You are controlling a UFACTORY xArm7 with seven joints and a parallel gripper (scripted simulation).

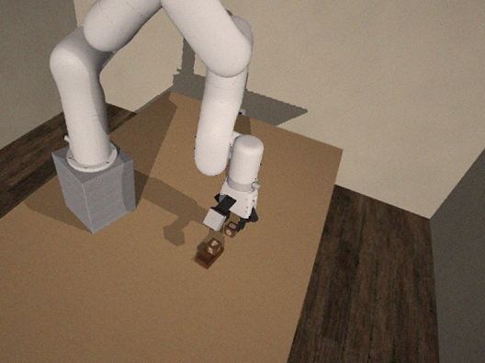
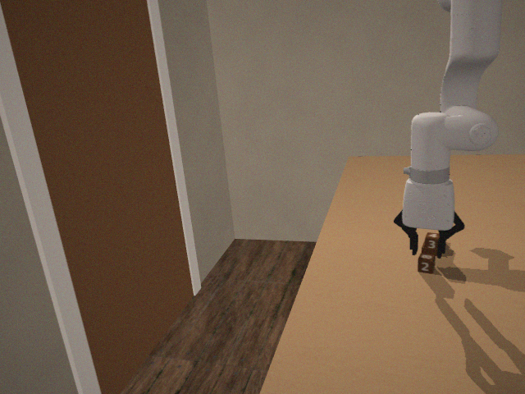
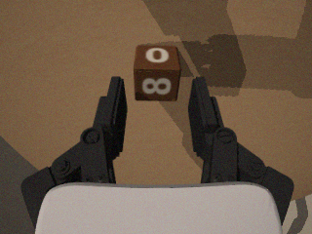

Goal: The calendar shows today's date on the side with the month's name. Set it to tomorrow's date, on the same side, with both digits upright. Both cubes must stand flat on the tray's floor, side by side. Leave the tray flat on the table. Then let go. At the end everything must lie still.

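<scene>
The digit cube is 4 cm below my hand. The rest, counted from my hand: brown calendar tray 11 cm to the right, 5 cm below, 1 cm behind.
</scene>
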